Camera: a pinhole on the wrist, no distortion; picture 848 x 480 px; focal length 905.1 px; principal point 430.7 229.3 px. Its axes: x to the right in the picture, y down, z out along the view. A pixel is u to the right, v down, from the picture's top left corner.
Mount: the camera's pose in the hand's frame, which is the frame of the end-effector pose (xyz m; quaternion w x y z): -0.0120 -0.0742 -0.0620 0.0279 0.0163 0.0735 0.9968
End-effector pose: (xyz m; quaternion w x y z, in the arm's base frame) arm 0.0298 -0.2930 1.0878 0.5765 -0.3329 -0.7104 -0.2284
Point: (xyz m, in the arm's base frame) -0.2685 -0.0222 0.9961
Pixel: 435.1 281.0
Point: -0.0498 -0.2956 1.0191
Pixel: 788.5 256.1
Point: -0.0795 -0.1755 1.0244
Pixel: 519.2 76.2
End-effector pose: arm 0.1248 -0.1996 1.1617 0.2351 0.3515 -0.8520 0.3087
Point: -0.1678 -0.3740 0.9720
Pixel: outside the picture
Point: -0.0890 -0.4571 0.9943
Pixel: 123.0 19.4
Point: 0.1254 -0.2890 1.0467
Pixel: 552.7 87.1
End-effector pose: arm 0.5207 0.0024 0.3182 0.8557 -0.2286 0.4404 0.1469
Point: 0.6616 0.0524 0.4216
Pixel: 424.9 262.8
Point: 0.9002 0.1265 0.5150
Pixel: 314.9 439.1
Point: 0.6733 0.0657 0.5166
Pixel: 643.9 353.2
